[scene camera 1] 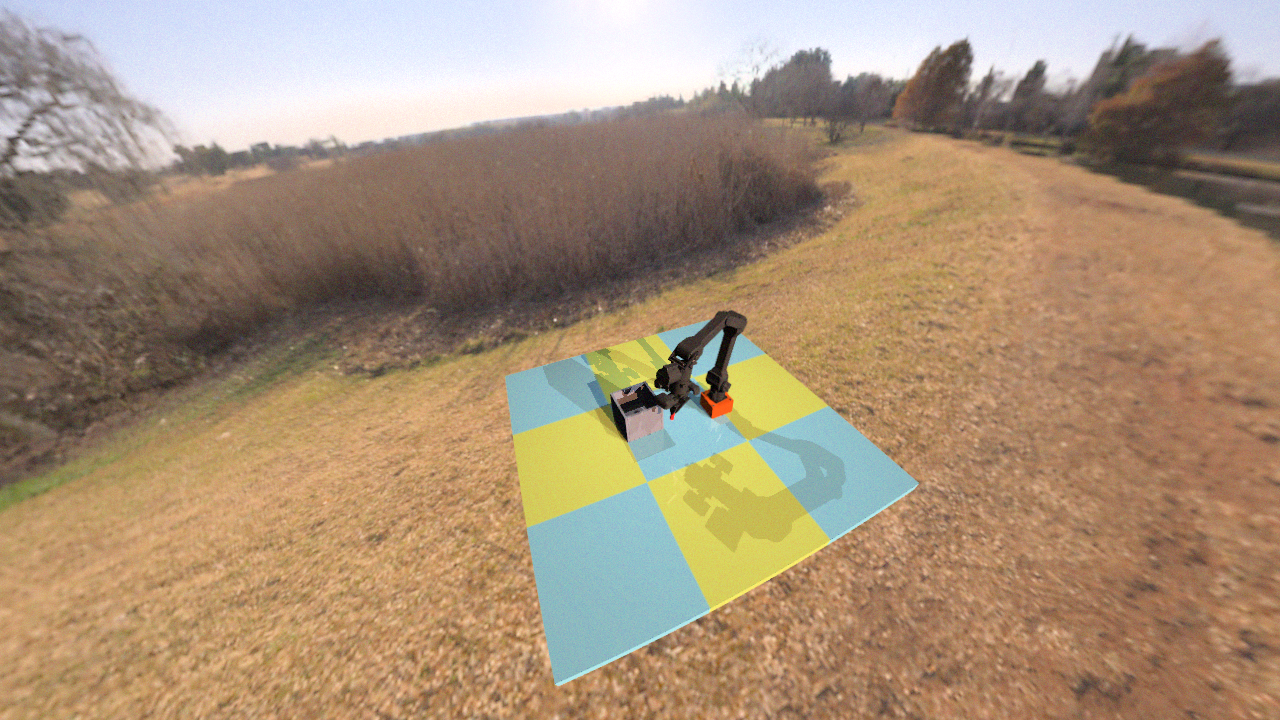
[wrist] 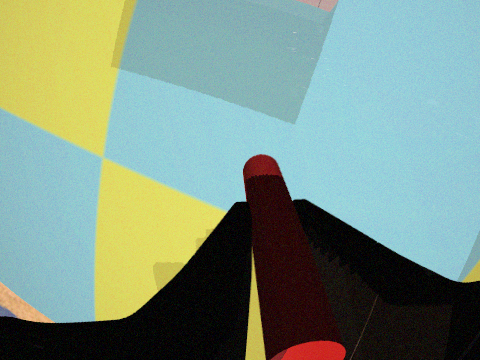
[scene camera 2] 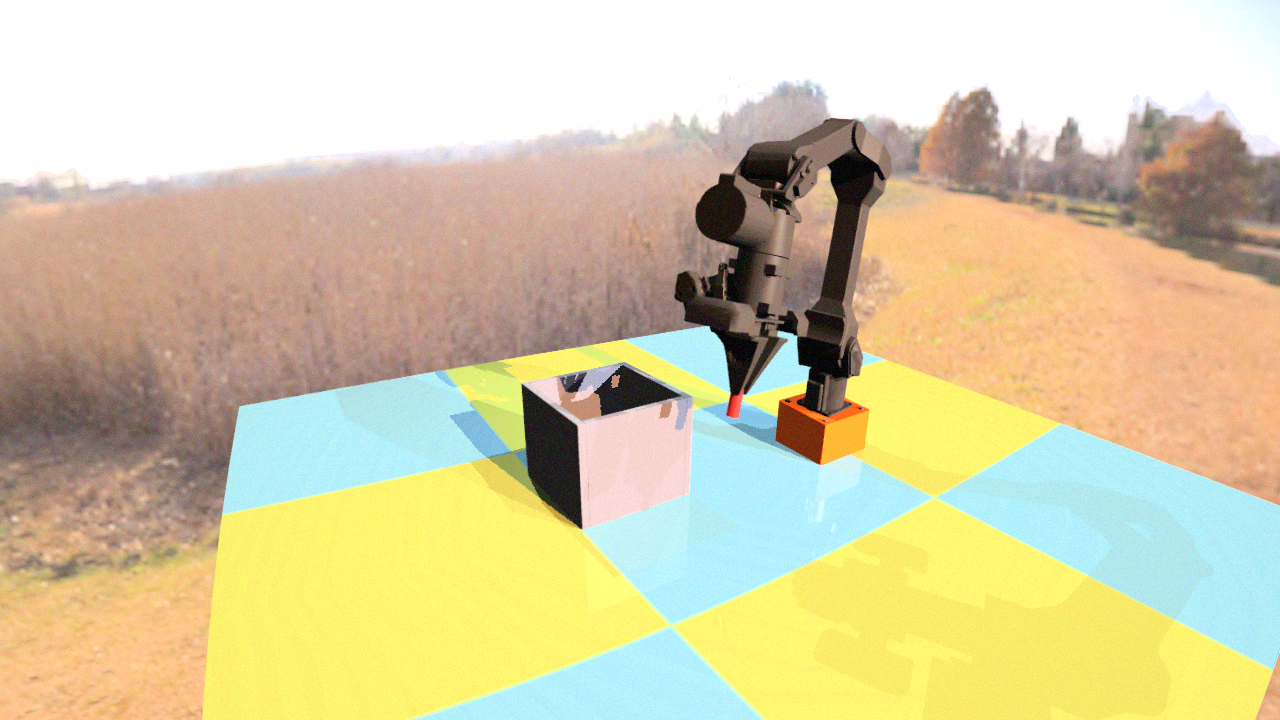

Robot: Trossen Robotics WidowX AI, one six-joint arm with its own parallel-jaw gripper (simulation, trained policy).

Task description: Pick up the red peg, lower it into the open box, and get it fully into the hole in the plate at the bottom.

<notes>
In view: the gripper (scene camera 2: 738, 394) and a box (scene camera 2: 602, 443).
The box shows as well in scene camera 1 (scene camera 1: 651, 420). The gripper is seen too in scene camera 1 (scene camera 1: 673, 413) and in the wrist view (wrist: 269, 213).
</notes>
